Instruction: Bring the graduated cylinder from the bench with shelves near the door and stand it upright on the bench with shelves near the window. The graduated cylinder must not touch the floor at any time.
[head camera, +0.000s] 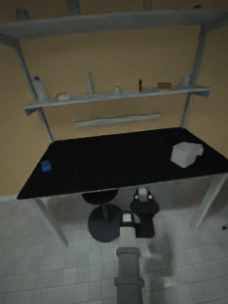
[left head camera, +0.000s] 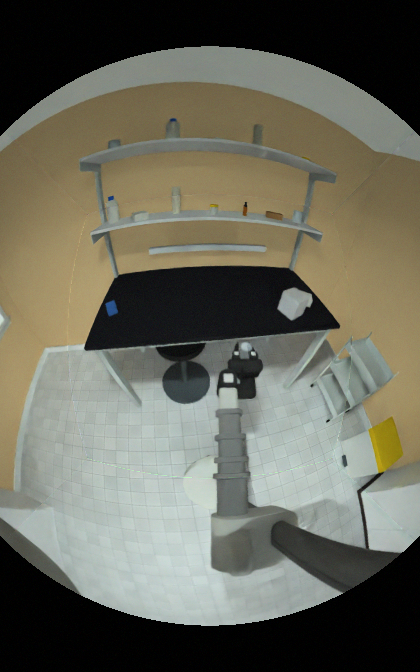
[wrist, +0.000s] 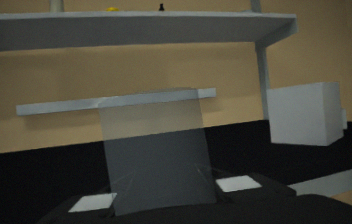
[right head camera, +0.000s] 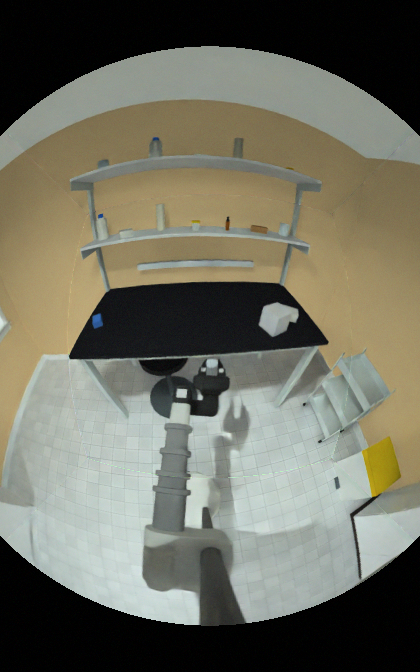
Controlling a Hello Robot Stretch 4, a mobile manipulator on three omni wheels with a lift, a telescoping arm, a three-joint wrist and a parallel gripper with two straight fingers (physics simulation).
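Places are measured from the robot's base along level axes (x ahead, y left, z up), in centimetres.
Pixels of known places: gripper, between the fingertips: (head camera: 141, 188) (wrist: 167, 182).
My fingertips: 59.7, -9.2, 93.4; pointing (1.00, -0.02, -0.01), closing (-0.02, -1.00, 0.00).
Note:
Ahead of a thing's pixels: the offset from my fingertips to its top centre, as dx, dy, dz. Level surfaces: height alone.
My gripper (head camera: 143, 197) (left head camera: 245, 353) (right head camera: 212, 371) (wrist: 167, 182) is shut on a translucent grey cylinder {-7.9, -0.4, +6.6} (head camera: 143, 191) (left head camera: 245, 346) (right head camera: 212, 365) (wrist: 155, 155), which I take for the graduated cylinder. It stands roughly upright between the fingers, leaning slightly in the wrist view. Its lower end is hidden by the gripper. Gripper and cylinder are in front of the front edge of a black-topped bench with shelves {dz -4.7} (head camera: 115, 160) (left head camera: 200, 305) (right head camera: 190, 320) (wrist: 235, 147), off the floor. Whether this bench is the one near the door or the window I cannot tell.
A white block {+29.9, -34.8, +8.3} (head camera: 186, 154) (left head camera: 293, 303) (wrist: 305, 114) stands on the bench's right side, a blue item {+27.2, +72.8, -0.8} (head camera: 46, 165) (left head camera: 111, 308) on its left. Bottles and jars stand on the shelves. A round-based stool (left head camera: 186, 382) is under the bench. A shelved cart (left head camera: 352, 375) stands at the right.

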